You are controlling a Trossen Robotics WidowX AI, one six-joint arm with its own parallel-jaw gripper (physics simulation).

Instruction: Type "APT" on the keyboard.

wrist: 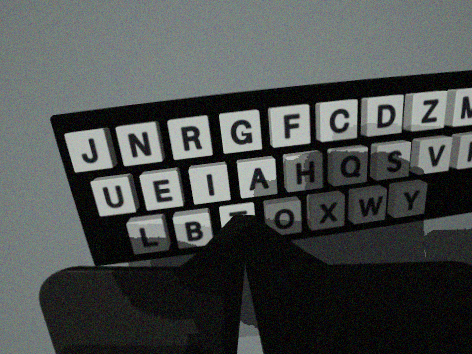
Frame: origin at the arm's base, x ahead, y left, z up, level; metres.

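Where they show: gripper, fingertip midpoint: (243, 225).
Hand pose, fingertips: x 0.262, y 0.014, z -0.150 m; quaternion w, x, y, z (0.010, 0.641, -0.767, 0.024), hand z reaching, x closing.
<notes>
Things, the pixels of their top centre, and the offset from my fingertips. "pt": a spot on its surface instead. Level surfaces: height alone.
- black keyboard, surface spot: (80, 210) pt 0.001 m down, 0.020 m ahead, 0.065 m left
- T key, middle of its top: (238, 221) 0.000 m up, 0.002 m ahead, 0.002 m left
- J key, middle of its top: (88, 151) 0.004 m up, 0.043 m ahead, 0.051 m left
- O key, middle of its top: (284, 219) 0.004 m up, 0.001 m ahead, 0.017 m right
- B key, middle of its top: (193, 231) 0.004 m up, 0.004 m ahead, 0.021 m left
- grey table surface, its level: 0.012 m down
A black keyboard (80, 210) with white letter keys lies slightly slanted across the view. The A key (256, 178) is in the middle row, with a shadow on its lower right corner. The T key (237, 210) is in the bottom row between the B and O keys; the fingertips hide its lower part. The P key does not show. My gripper (243, 225) is shut and empty, its dark tips together at the T key, below the A key in the view. Whether the tips touch the T key cannot be told.
The J key (90, 151) is at the keyboard's upper left corner. The O key (283, 218) is right of the tips and the B key (192, 230) left of them. The keyboard runs out of view at the right. A grey table surface (200, 45) surrounds it. Shadows cover several keys.
</notes>
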